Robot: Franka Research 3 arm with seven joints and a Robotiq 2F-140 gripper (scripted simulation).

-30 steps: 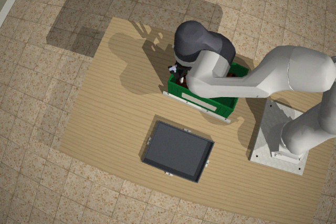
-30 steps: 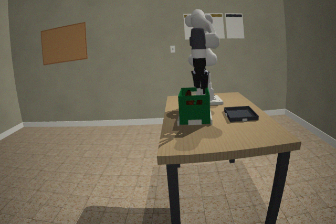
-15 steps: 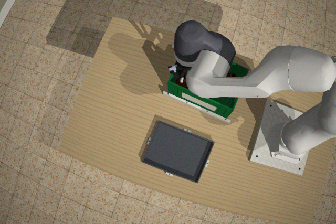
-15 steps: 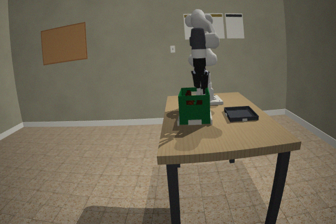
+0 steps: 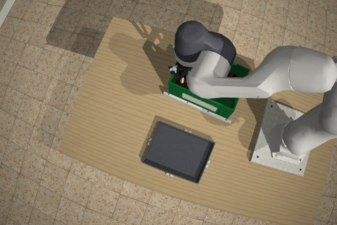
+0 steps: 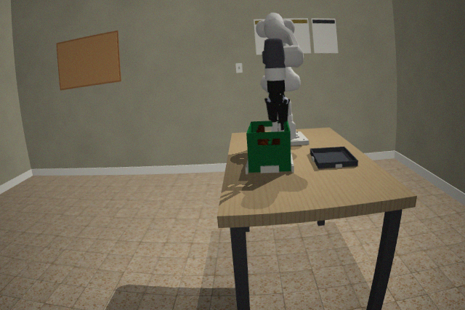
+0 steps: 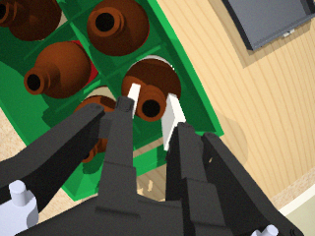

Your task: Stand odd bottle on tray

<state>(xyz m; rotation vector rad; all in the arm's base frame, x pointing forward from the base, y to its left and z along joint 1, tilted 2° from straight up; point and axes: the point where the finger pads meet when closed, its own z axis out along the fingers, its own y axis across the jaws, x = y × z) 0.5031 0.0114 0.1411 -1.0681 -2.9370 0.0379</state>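
Right now the glass bottle is 9 cm below my hand and 9 cm behind it. From my hand the other things lie so: green crate 9 cm below, 8 cm behind, 5 cm to the right; then dark grey tray 25 cm to the left, 16 cm below, 12 cm behind.
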